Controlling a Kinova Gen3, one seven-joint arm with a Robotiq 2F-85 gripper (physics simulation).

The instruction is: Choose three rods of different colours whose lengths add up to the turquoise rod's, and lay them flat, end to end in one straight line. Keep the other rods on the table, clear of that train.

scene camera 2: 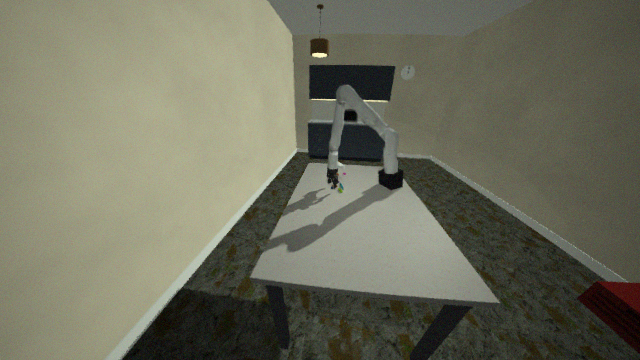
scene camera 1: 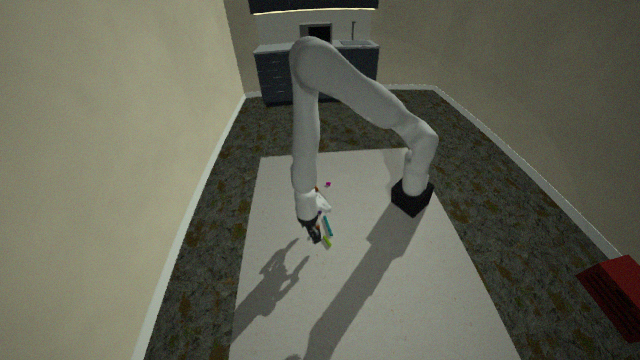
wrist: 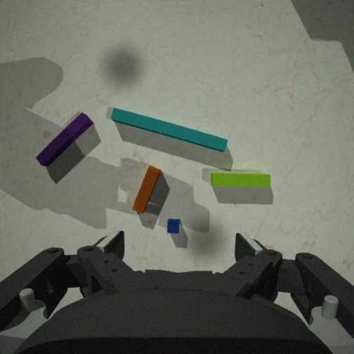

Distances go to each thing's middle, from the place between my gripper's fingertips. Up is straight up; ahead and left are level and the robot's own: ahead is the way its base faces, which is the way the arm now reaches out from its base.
Scene:
Right now my hand is 6 cm past the lime rod (wrist: 256,179), 3 cm to the right of it and 2 cm above it. Round my hand: turquoise rod (wrist: 140,121) (8 cm behind, 4 cm to the right, 2 cm below); then purple rod (wrist: 78,125) (4 cm behind, 13 cm to the right, 2 cm below).

